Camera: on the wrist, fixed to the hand. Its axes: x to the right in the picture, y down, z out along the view.
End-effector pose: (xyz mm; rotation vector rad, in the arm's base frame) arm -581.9 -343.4 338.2 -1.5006 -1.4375 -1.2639
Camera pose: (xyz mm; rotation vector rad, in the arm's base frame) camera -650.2 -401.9 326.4 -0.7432 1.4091 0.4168
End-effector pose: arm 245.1 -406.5 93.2 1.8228 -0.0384 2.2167
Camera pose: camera 201.1 -340.8 48.9 0.5616 1.0667 -0.7070
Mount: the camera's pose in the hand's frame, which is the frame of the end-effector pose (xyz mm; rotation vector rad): -22.8 -60.1 -64.0 -0.2352 -1.0172 -2.9403
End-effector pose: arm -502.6 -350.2 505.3 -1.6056 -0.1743 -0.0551
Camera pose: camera -529.2 -413.8 564.3 -0.0168 2.6707 1.2540
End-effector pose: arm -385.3 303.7 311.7 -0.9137 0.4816 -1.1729
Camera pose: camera -475.2 296.0 321.5 1.0746 1.4268 1.2953
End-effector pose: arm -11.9 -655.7 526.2 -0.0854 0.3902 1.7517
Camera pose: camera 41.1 -686.6 459.4 0.0891 -0.6353 -1.1978
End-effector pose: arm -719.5 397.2 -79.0 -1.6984 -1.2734 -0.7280
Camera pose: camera -780.8 336.2 -51.6 -0.8420 1.8650 0.5545
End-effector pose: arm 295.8 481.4 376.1 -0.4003 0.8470 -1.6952
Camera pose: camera 219.0 529.6 379.0 1.4540 0.6739 1.0778
